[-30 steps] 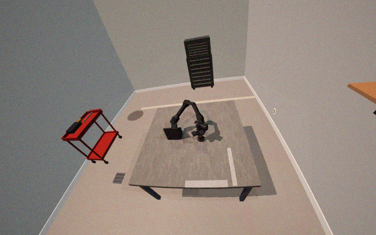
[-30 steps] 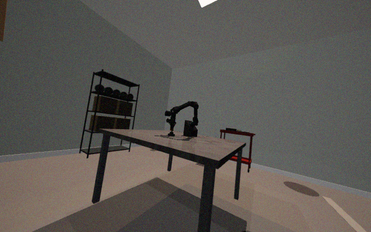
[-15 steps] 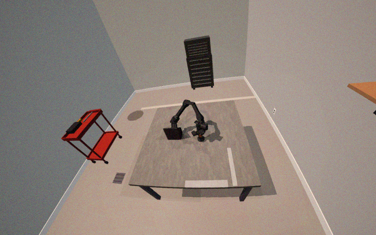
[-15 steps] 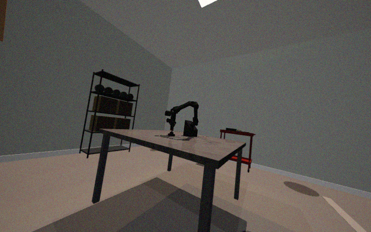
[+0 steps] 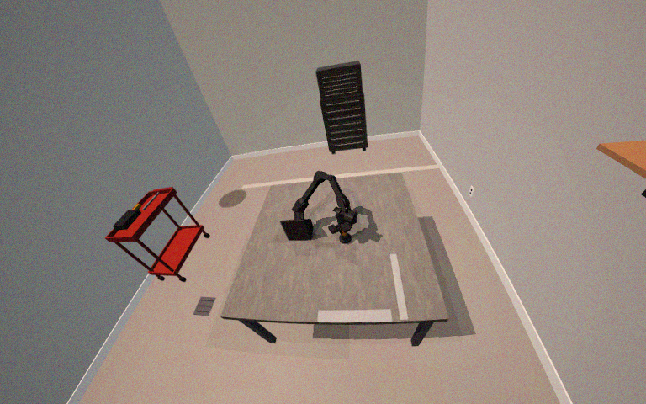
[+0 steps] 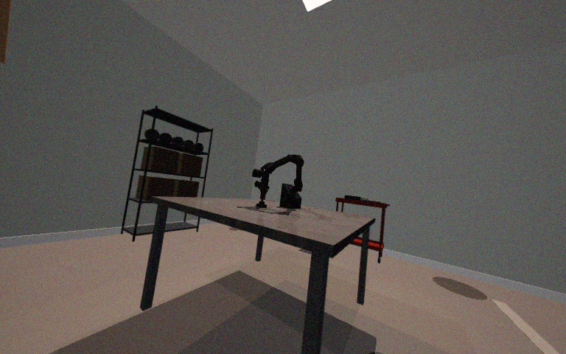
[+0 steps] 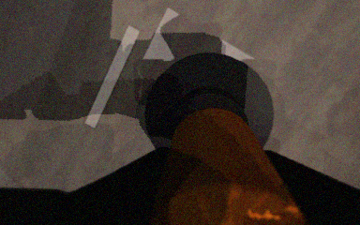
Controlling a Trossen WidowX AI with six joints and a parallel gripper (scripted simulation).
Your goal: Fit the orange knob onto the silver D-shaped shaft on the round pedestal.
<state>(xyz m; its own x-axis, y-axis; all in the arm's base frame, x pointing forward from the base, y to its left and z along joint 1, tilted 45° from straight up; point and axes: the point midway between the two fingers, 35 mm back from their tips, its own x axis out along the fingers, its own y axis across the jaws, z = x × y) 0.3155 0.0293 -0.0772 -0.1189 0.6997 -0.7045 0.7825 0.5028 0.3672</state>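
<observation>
The orange knob lies 30 mm above my gripper tip. From my gripper tip the other things lie so: dark round pedestal 40 mm below.
</observation>
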